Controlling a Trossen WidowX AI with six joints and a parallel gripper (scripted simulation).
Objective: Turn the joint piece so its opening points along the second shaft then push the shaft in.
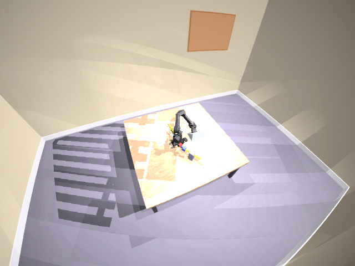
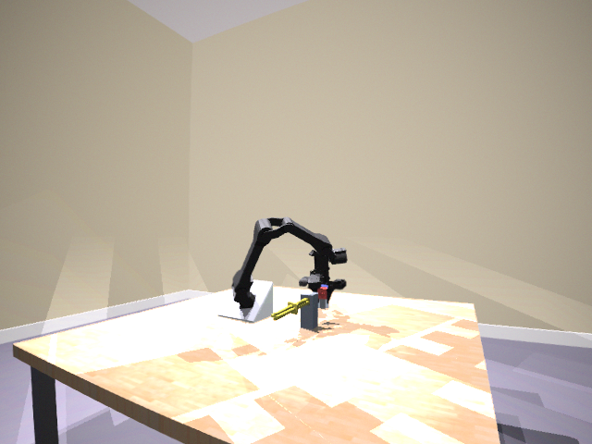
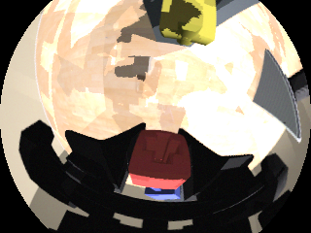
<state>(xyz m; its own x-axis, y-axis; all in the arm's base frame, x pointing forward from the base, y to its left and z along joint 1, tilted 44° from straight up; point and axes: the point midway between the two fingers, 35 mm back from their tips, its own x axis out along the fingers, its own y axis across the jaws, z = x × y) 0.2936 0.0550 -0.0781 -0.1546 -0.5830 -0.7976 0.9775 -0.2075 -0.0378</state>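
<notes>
The red square joint piece is 10 mm to the left of my gripper tip and 40 mm above it.
</notes>
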